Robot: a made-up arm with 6 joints.
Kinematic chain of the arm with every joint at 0, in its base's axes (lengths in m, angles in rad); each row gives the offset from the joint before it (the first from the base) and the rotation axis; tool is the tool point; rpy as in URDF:
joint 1: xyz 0 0 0.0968 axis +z
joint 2: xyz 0 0 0 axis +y
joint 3: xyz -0.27 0 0.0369 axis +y
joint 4: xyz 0.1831 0 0.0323 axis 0.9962 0 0.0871
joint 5: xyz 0 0 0 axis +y
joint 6: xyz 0.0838 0 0.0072 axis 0.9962 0 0.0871
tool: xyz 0 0 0 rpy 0 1.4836 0
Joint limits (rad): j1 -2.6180..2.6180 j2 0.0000..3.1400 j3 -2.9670..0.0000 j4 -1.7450..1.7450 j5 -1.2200..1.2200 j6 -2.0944..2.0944
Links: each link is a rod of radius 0.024 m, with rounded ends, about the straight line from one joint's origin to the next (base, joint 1, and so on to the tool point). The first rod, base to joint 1, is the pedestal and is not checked.
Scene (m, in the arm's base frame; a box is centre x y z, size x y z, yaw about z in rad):
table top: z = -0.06
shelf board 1: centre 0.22 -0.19 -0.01 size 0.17 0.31 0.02 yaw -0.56
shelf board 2: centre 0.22 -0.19 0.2 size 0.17 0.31 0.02 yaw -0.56
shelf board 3: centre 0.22 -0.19 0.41 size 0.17 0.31 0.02 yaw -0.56
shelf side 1: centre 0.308 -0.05 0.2 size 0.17 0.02 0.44 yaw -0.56
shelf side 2: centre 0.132 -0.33 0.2 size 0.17 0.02 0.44 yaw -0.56
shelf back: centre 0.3 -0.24 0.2 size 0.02 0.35 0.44 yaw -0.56
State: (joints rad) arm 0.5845 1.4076 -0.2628 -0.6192 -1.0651 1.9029
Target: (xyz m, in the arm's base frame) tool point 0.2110 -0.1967 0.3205
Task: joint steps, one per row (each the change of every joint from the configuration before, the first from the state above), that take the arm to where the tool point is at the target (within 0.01 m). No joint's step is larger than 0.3 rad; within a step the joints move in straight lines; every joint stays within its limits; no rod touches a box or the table.
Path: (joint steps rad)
1: -0.2783 -0.0751 -0.0248 0.0937 -0.0032 0.0000
2: -0.2783 -0.0750 -0.0249 0.0936 -0.0032 0.0000
3: -0.2783 -0.0751 -0.0248 0.0937 -0.0032 0.0000
4: -0.2783 -0.0751 -0.0248 0.0936 -0.0032 0.0000
5: -0.2783 -0.0751 -0.0248 0.0937 -0.0033 0.0000
6: -0.2783 -0.0750 -0.0249 0.0937 -0.0032 0.0000
7: 0.0926 0.2181 -0.1890 -0.0577 0.0171 0.0000
8: 0.0926 0.2181 -0.1889 -0.0576 0.0170 0.0000
9: 0.0926 0.2182 -0.1890 -0.0577 0.0170 0.0000

